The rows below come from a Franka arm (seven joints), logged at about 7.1 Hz.
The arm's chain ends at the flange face. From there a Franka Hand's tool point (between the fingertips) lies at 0.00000 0.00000 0.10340 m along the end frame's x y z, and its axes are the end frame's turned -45 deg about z.
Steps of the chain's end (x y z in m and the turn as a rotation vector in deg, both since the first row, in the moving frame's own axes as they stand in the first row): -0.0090, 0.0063, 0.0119, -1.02, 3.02, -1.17; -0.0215, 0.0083, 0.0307, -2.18, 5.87, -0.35; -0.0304, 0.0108, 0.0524, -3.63, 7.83, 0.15; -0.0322, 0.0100, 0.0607, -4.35, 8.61, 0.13; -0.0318, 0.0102, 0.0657, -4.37, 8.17, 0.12
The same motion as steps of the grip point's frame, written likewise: -0.0082, 0.0032, 0.0117, -2.86, 1.41, -1.17; -0.0163, 0.0009, 0.0301, -5.69, 2.61, -0.35; -0.0238, 0.0007, 0.0512, -8.10, 2.97, 0.15; -0.0244, 0.0008, 0.0592, -9.16, 3.01, 0.13; -0.0249, 0.0007, 0.0644, -8.87, 2.69, 0.12
